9 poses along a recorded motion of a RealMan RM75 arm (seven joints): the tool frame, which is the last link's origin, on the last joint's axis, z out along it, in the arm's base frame.
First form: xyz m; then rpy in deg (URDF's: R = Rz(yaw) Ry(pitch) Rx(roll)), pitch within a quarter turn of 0, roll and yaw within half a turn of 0.
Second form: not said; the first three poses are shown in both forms.
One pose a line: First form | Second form
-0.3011 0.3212 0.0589 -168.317 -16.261 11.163 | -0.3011 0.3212 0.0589 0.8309 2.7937 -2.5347
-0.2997 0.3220 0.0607 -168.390 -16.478 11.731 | -0.2997 0.3220 0.0607 0.8316 2.7914 -2.5442
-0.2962 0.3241 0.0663 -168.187 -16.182 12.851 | -0.2962 0.3241 0.0663 0.8681 2.7935 -2.5272
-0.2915 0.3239 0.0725 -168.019 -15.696 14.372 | -0.2915 0.3239 0.0725 0.9160 2.7986 -2.5054
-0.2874 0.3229 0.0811 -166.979 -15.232 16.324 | -0.2874 0.3229 0.0811 1.0067 2.7936 -2.4503
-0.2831 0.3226 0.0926 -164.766 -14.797 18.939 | -0.2831 0.3226 0.0926 1.1480 2.7731 -2.3588
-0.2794 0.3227 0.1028 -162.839 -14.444 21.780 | -0.2794 0.3227 0.1028 1.2715 2.7526 -2.2885
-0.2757 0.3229 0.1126 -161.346 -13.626 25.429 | -0.2757 0.3229 0.1126 1.4053 2.7409 -2.2193
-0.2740 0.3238 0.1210 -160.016 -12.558 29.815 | -0.2740 0.3238 0.1210 1.5523 2.7321 -2.1484
